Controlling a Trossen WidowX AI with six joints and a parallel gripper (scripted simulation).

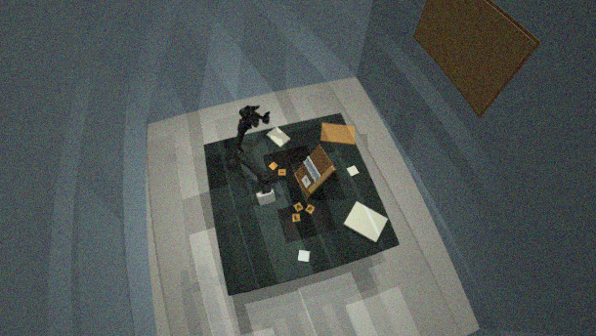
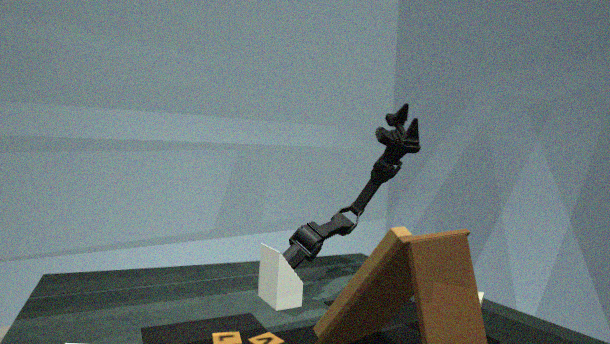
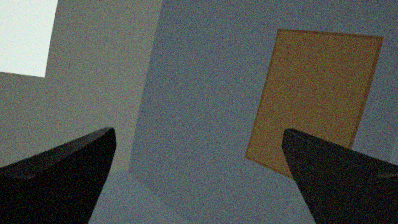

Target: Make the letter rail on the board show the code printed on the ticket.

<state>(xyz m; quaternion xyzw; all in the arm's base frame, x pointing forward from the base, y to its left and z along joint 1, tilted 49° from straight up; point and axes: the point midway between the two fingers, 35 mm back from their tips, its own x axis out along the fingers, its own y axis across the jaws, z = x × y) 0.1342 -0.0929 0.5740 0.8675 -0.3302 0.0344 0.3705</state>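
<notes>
The orange letter tile lies 60 cm below my gripper tip, 56 cm to the right of it and 11 cm ahead of it. From my gripper tip the other things lie so: flat orange panel (60 cm ahead, 59 cm below, 14 cm to the left); white ticket (53 cm below, 30 cm to the right, 24 cm ahead); yellow letter tile (60 cm below, 48 cm to the right, 14 cm ahead).
</notes>
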